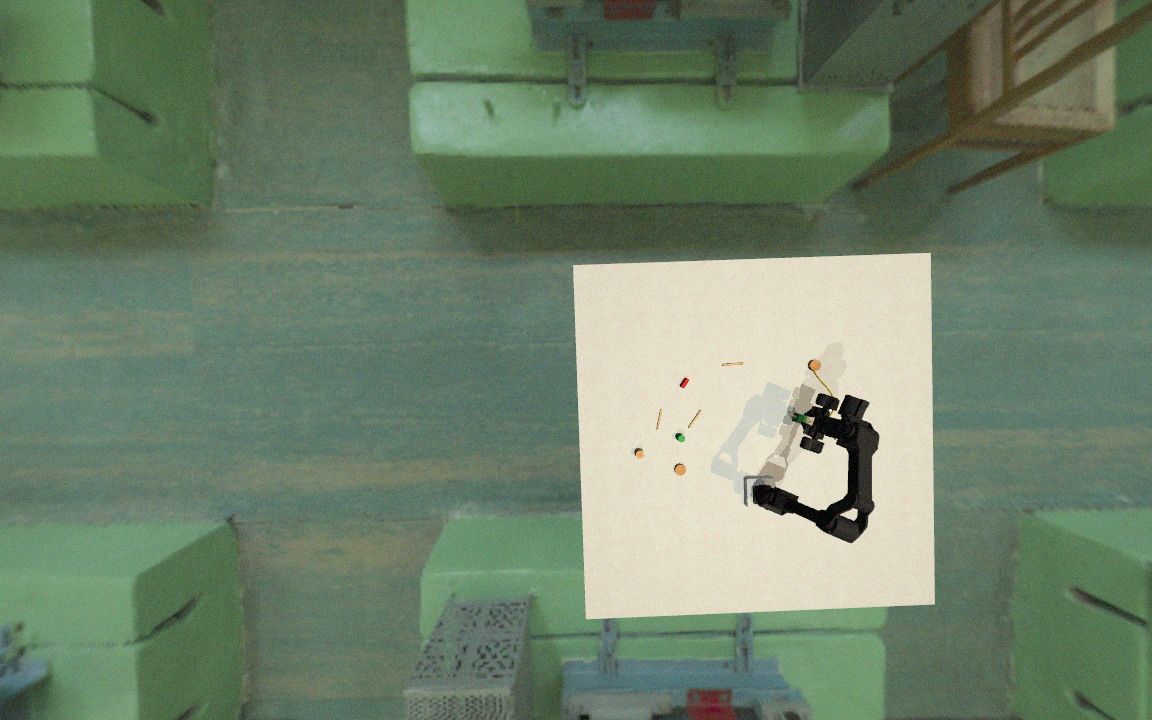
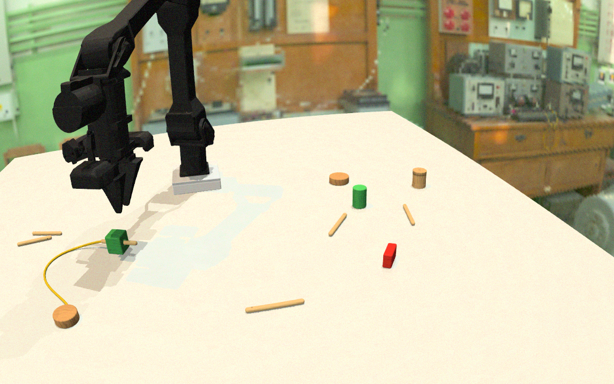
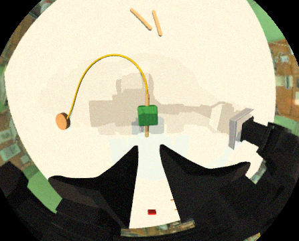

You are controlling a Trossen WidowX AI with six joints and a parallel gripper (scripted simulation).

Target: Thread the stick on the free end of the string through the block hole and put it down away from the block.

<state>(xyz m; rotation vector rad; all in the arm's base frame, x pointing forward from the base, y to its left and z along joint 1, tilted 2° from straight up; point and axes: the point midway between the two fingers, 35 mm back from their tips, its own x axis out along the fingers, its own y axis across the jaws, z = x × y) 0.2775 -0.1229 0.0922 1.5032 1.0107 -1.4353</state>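
Right now the green block is 1 cm behind my gripper tip, 3 cm to the right of it and 6 cm below it. The rest, counted from my gripper tip: red block: 13 cm ahead, 39 cm to the left, 7 cm below; round wooden button: 18 cm ahead, 9 cm to the right, 7 cm below; thin wooden stick: 2 cm behind, 4 cm to the right, 6 cm below.
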